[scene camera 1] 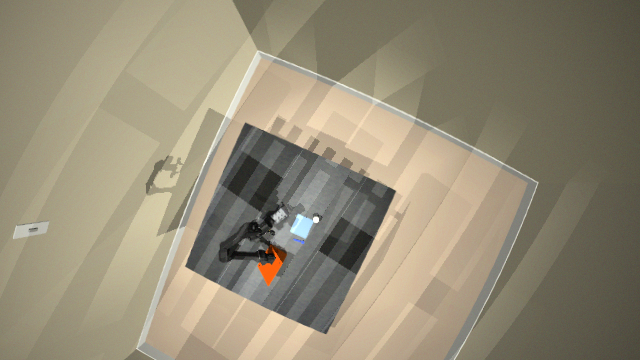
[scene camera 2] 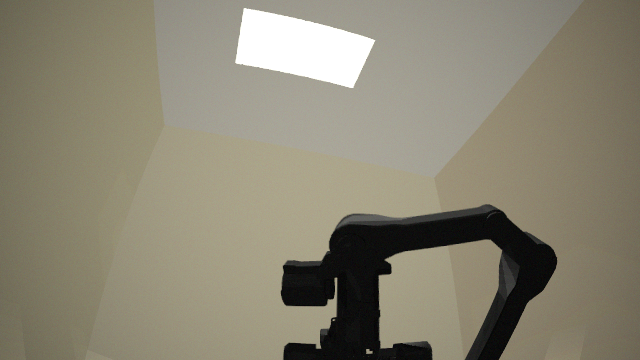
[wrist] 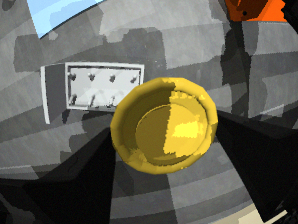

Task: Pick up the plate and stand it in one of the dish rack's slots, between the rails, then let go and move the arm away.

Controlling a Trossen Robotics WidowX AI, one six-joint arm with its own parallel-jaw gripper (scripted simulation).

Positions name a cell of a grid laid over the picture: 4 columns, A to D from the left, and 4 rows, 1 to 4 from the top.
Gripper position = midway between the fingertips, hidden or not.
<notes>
My gripper (wrist: C3) holds a yellow plate (wrist: C3). I also see a dish rack (wrist: B2).
Scene camera 2 misses the yellow plate: it is out of frame. Scene camera 2 does not show the dish rack: it is out of frame.
</notes>
